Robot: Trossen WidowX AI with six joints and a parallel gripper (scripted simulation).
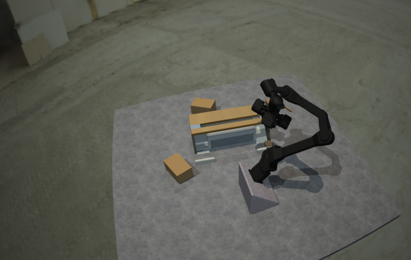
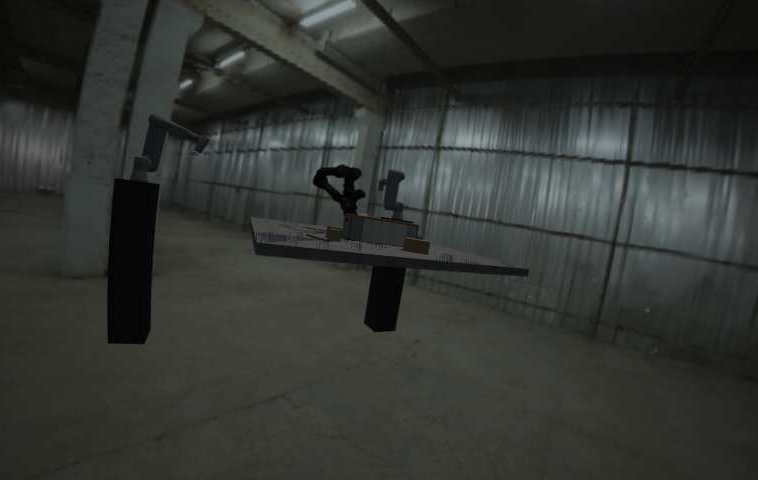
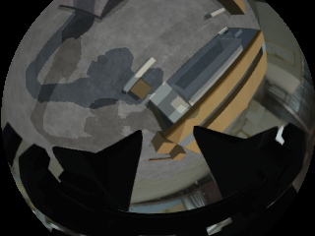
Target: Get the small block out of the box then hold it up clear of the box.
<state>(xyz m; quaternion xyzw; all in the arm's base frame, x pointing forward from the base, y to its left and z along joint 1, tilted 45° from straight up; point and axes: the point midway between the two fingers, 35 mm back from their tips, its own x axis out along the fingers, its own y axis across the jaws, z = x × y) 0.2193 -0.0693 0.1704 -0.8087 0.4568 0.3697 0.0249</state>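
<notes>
Now: the small tan block 2 cm behind my gripper tip and 13 cm below it. From my gripper tip the other things lie so: box (9 cm ahead, 16 cm to the left, 9 cm below); thin wooden stick (27 cm ahead, 24 cm to the right, 15 cm below).
</notes>
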